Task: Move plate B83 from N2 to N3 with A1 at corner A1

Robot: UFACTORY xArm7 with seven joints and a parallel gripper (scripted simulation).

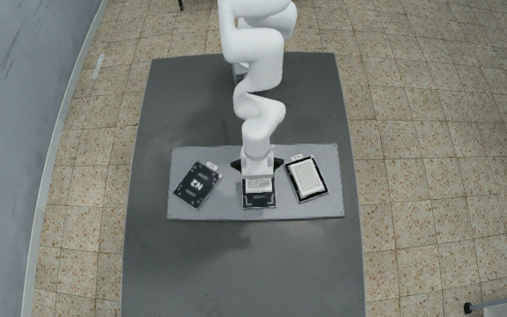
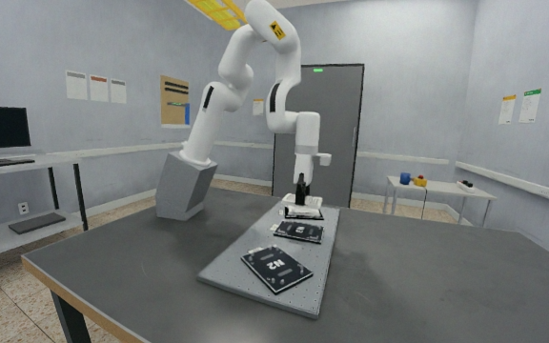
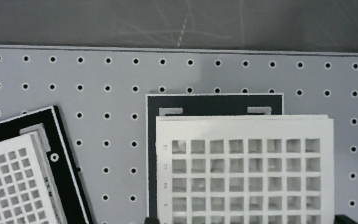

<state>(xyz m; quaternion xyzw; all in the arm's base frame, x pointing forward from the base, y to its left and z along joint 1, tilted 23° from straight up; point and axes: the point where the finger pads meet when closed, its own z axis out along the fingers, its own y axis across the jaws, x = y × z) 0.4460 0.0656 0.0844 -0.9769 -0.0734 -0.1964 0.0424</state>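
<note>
The black nest N3 is 130 mm below my hand. Also, from my hand: nest N1 (170 mm to the left, 130 mm below, 50 mm behind); then black nest N2 (230 mm to the right, 130 mm below, 20 mm ahead).
</note>
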